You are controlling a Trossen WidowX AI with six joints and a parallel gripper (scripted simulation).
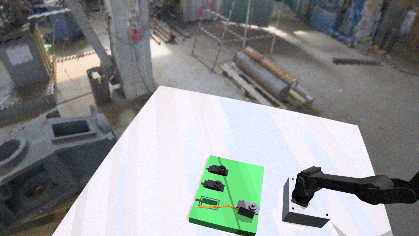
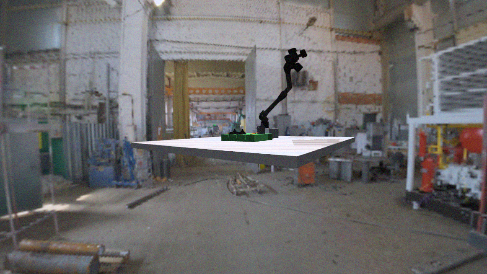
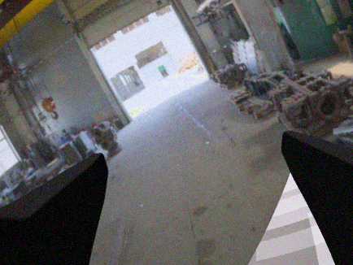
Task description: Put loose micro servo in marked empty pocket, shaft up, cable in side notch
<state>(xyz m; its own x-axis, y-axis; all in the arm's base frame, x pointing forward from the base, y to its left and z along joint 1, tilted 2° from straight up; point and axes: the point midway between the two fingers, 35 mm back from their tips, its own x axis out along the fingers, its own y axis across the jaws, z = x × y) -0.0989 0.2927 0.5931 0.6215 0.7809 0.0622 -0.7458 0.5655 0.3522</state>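
Now: gripper tip 66 cm above the green deck, 31 cm short of it and 25 cm to the left of it.
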